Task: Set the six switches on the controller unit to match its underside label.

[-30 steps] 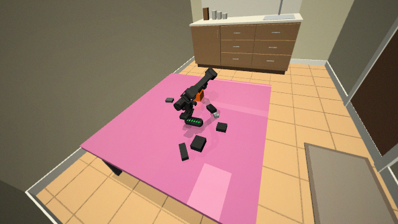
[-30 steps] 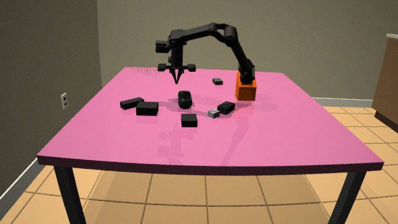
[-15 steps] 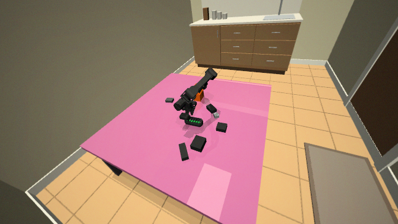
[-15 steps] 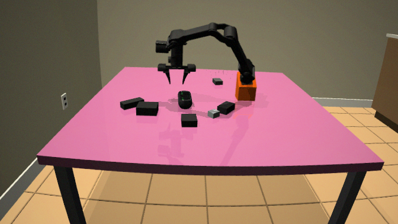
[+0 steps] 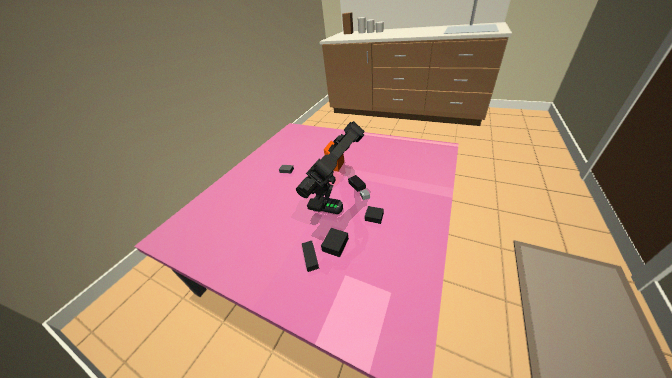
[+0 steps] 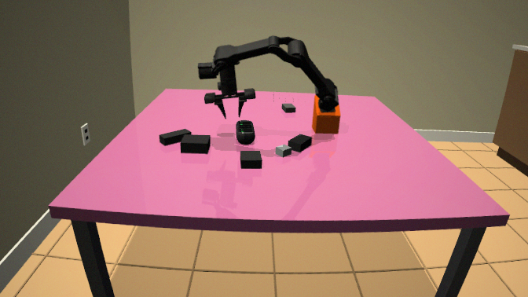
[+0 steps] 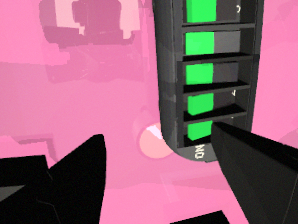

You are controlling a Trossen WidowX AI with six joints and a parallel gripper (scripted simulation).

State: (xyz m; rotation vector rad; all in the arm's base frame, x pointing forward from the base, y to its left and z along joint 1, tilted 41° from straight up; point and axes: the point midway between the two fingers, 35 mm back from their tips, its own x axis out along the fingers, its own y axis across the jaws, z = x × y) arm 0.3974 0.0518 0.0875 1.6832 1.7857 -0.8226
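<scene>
My gripper tip is now 180 mm past the small grey cube, 140 mm to the right of it and 80 mm above it. Also, from my gripper tip: long dark bar (220 mm ahead, 10 mm to the left, 70 mm below).
</scene>
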